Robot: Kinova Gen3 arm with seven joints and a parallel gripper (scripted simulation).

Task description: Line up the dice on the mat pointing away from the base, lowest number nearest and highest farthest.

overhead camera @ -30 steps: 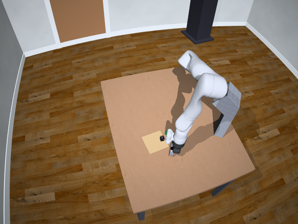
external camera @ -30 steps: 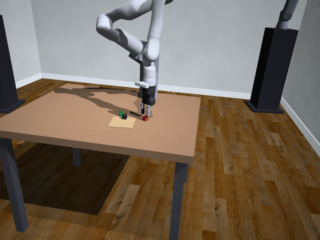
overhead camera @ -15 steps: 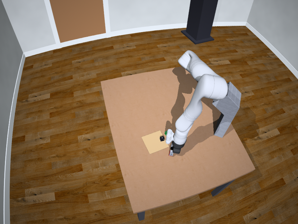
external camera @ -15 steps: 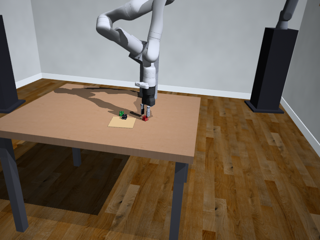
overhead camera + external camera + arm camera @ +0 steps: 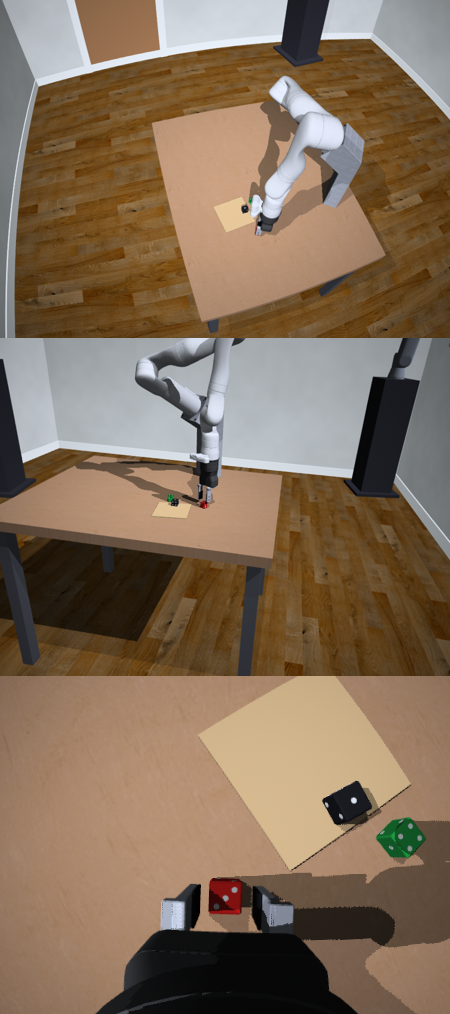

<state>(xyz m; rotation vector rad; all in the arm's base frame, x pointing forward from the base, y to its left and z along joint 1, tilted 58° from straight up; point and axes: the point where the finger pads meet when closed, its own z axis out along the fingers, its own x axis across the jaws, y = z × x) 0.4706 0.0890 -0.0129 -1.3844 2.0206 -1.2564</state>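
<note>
Right now the red die is 4 cm below my hand. Also, from my hand: green die: 15 cm to the right, 5 cm behind, 4 cm below; tan mat: 13 cm to the right, 5 cm below, 5 cm ahead; black die: 12 cm to the right, 3 cm below.
</note>
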